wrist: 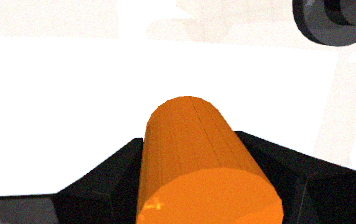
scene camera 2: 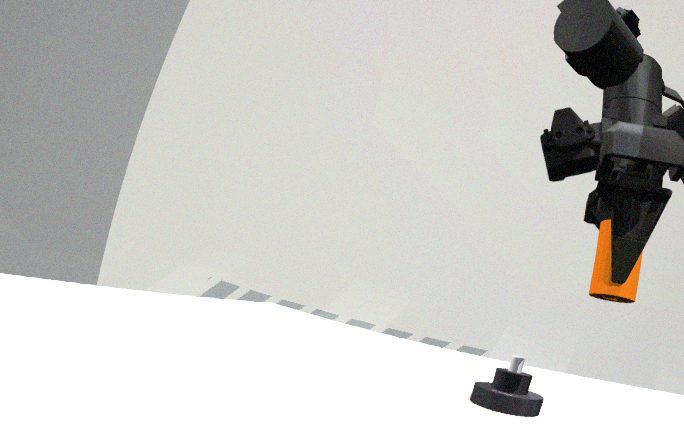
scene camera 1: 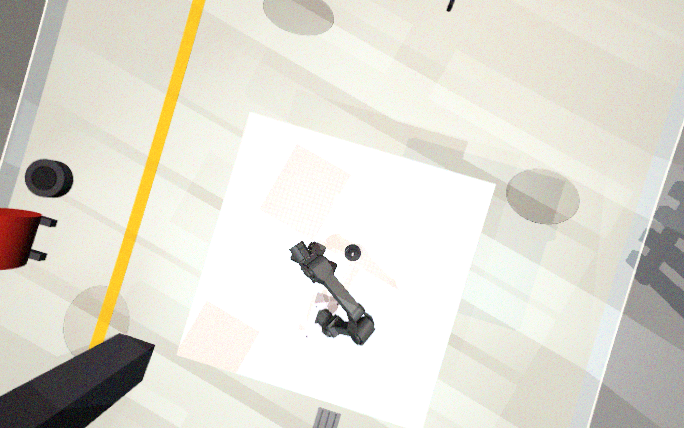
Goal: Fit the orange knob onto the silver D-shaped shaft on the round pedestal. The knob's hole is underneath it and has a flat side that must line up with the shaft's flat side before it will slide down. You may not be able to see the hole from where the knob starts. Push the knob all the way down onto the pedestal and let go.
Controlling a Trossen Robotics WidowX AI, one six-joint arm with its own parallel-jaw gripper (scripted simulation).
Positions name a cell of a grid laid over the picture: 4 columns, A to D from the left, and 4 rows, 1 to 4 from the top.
Labels:
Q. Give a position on an orange knob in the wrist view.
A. At C3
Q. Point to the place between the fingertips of my gripper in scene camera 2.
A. D3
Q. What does my gripper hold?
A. An orange knob.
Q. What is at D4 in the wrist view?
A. My gripper.

